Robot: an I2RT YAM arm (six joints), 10 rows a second.
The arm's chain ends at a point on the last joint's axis. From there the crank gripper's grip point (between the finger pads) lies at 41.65 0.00 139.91 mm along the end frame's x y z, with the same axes.
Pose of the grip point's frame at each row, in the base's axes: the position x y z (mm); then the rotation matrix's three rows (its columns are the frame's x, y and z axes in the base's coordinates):
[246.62 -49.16 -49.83], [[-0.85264 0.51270 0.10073], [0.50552 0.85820 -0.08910], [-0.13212 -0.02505 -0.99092]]
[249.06 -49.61 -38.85], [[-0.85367 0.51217 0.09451], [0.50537 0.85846 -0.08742], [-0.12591 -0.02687 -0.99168]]
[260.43 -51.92 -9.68], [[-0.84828 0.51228 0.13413], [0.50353 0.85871 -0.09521], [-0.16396 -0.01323 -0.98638]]
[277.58 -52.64 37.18], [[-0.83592 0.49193 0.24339], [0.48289 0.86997 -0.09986], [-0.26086 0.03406 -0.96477]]
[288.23 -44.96 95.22], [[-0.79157 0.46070 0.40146], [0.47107 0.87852 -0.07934], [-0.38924 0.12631 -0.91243]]
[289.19 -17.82 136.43], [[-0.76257 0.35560 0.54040], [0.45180 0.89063 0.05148], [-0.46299 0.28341 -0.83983]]
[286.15 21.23 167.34], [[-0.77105 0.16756 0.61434], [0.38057 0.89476 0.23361], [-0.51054 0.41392 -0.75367]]
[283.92 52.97 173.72], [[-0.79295 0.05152 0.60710], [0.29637 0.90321 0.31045], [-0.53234 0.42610 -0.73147]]
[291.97 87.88 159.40], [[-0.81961 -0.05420 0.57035], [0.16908 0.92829 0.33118], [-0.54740 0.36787 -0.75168]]
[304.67 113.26 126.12], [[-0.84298 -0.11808 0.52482], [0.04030 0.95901 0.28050], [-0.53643 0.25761 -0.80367]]
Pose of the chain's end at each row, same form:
[268.04 -57.75 94.31], [[-0.85264 0.51270 0.10073], [0.50552 0.85820 -0.08910], [-0.13212 -0.02505 -0.99092]]
[271.39 -58.43 105.14], [[-0.85367 0.51217 0.09451], [0.50537 0.85846 -0.08742], [-0.12591 -0.02687 -0.99168]]
[276.99 -59.57 135.15], [[-0.84828 0.51228 0.13413], [0.50353 0.85871 -0.09521], [-0.16396 -0.01323 -0.98638]]
[278.34 -58.78 183.03], [[-0.83592 0.49193 0.24339], [0.48289 0.86997 -0.09986], [-0.26086 0.03406 -0.96477]]
[265.03 -53.48 239.09], [[-0.79157 0.46070 0.40146], [0.47107 0.87852 -0.07934], [-0.38924 0.12631 -0.91243]]
[245.34 -43.84 273.21], [[-0.76257 0.35560 0.54040], [0.45180 0.89063 0.05148], [-0.46299 0.28341 -0.83983]]
[232.31 -27.31 294.05], [[-0.77105 0.16756 0.61434], [0.38057 0.89476 0.23361], [-0.51054 0.41392 -0.75367]]
[232.01 -2.81 298.23], [[-0.79295 0.05152 0.60710], [0.29637 0.90321 0.31045], [-0.53234 0.42610 -0.73147]]
[246.31 34.50 287.37], [[-0.81961 -0.05420 0.57035], [0.16908 0.92829 0.33118], [-0.54740 0.36787 -0.75168]]
[266.35 72.34 260.90], [[-0.84298 -0.11808 0.52482], [0.04030 0.95901 0.28050], [-0.53643 0.25761 -0.80367]]

